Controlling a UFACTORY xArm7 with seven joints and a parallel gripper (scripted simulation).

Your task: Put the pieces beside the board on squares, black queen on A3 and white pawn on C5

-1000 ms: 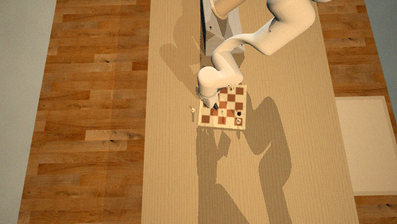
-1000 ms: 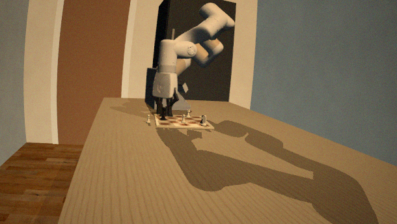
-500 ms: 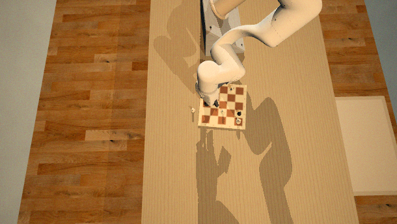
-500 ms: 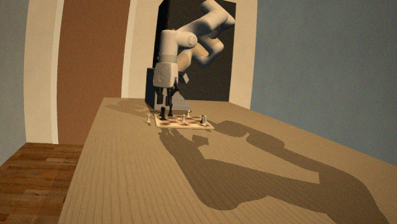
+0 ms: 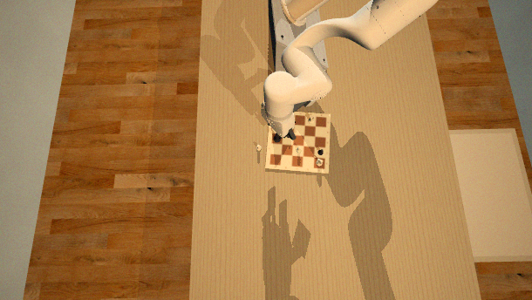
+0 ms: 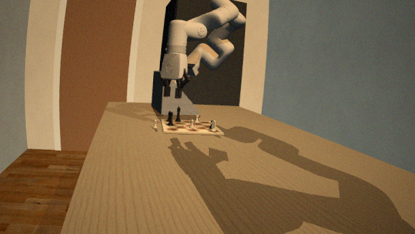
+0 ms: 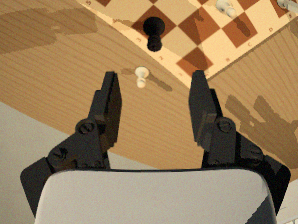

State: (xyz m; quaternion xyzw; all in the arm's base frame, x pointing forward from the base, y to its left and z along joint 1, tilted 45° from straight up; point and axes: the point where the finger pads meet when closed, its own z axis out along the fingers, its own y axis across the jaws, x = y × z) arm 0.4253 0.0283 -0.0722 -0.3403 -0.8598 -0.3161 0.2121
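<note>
Right now my hand is 80 mm to the right of the chessboard and 130 mm above it. Also, from my hand: black pawn: 40 mm ahead, 150 mm to the left, 110 mm below.
</note>
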